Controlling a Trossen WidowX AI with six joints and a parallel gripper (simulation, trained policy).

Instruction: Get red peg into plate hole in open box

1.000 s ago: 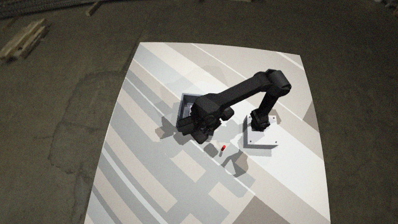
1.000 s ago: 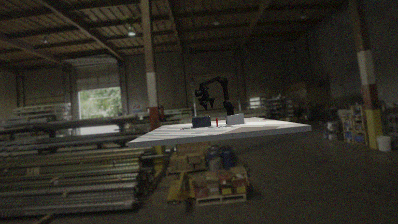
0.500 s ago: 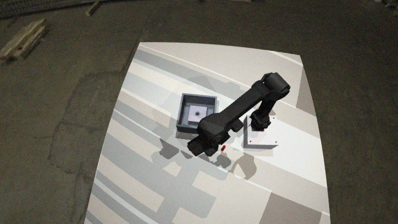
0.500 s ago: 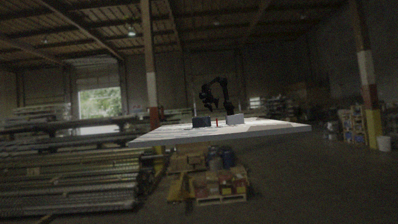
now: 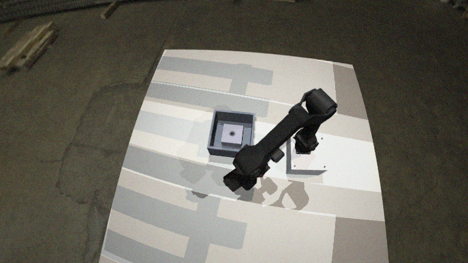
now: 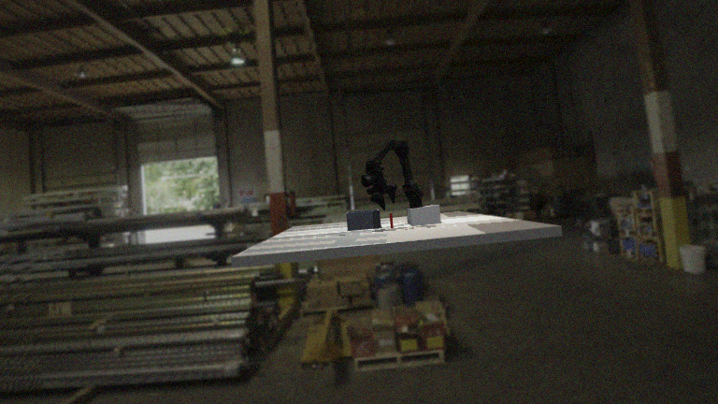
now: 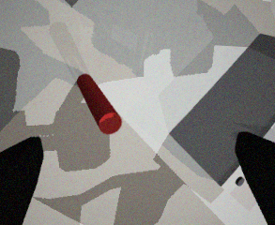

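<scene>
Right now the red peg is 80 mm below my gripper tip and 10 mm to the left of it. Round my gripper tip: plate (160 mm to the right, 140 mm ahead, 70 mm below); grey box (160 mm to the right, 140 mm ahead, 90 mm below).
</scene>
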